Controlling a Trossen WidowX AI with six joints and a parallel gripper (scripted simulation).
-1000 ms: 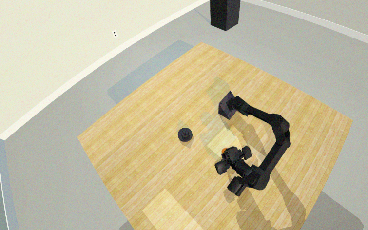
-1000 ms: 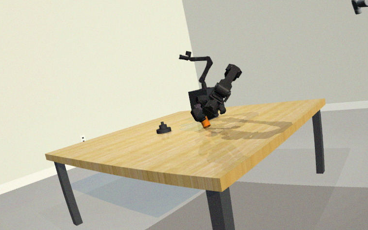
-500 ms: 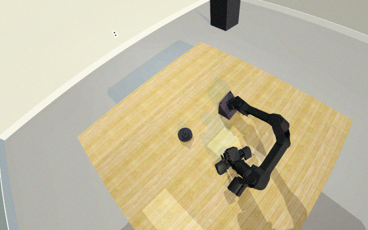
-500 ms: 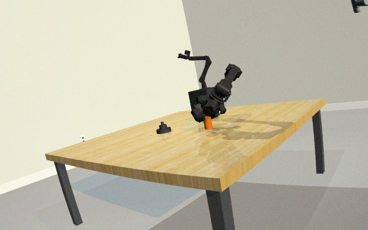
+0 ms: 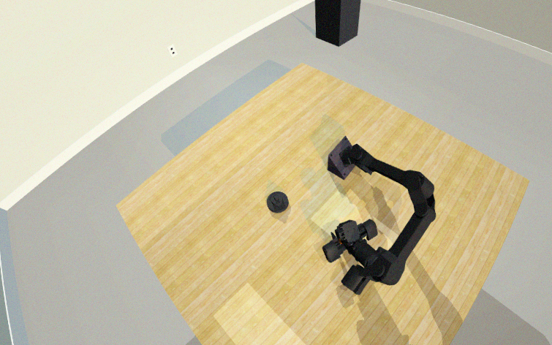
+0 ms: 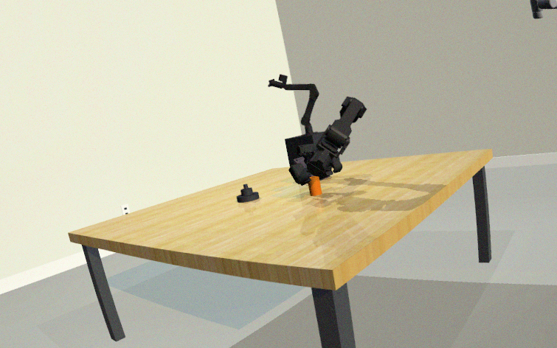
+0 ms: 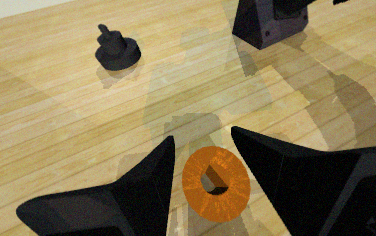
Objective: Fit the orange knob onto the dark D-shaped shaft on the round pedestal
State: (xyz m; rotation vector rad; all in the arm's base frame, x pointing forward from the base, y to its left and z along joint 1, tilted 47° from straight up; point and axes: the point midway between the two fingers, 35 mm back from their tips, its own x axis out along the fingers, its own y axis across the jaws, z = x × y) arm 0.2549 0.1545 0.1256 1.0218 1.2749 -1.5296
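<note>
Right now the orange knob is 4 cm to the left of my gripper tip, 1 cm below it and 1 cm ahead of it. The rest, counted from my gripper tip: dark round pedestal 24 cm to the right, 7 cm ahead, 1 cm below.
</note>
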